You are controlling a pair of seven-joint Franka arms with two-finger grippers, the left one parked.
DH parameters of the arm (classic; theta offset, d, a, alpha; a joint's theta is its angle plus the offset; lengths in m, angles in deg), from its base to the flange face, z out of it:
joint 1: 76.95 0.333 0 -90
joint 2: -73.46 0 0 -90
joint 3: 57.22 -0.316 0.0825 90
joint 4: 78.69 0 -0.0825 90
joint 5: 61.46 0.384 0 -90
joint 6: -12.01 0 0.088 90
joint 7: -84.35 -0.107 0 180
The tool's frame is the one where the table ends.
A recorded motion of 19 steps. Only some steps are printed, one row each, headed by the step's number.
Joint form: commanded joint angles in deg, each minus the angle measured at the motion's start. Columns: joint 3, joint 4, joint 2, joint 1, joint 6, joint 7, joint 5.
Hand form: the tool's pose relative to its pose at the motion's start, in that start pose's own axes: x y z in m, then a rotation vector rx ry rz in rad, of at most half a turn. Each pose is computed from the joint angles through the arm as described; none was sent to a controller.
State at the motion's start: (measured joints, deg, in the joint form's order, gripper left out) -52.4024 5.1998 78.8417 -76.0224 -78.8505 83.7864 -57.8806
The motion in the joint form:
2: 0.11 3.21 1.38 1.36 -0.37 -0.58 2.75
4: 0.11 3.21 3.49 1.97 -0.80 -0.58 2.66
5: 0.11 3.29 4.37 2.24 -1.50 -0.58 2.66
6: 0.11 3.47 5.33 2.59 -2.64 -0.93 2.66
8: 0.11 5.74 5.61 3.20 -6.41 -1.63 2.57
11: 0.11 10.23 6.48 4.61 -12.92 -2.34 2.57
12: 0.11 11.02 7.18 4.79 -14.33 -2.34 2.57
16: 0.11 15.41 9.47 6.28 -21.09 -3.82 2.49
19: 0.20 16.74 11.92 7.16 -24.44 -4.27 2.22
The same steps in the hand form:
2: 0.0035 -0.0161 0.0407 0.0443 -0.0756 -0.0041
4: 0.0121 -0.0221 0.0627 0.0384 -0.1054 -0.0118
5: 0.0164 -0.0248 0.0719 0.0367 -0.1101 -0.0150
6: 0.0214 -0.0284 0.0823 0.0346 -0.1105 -0.0130
8: 0.0252 -0.0333 0.0992 0.0319 -0.0898 -0.0066
11: 0.0287 -0.0453 0.1373 0.0285 -0.0711 -0.0089
12: 0.0308 -0.0466 0.1495 0.0266 -0.0724 -0.0096
16: 0.0323 -0.0587 0.2017 0.0166 -0.0717 0.0006
19: 0.0352 -0.0653 0.2350 0.0045 -0.0786 -0.0024

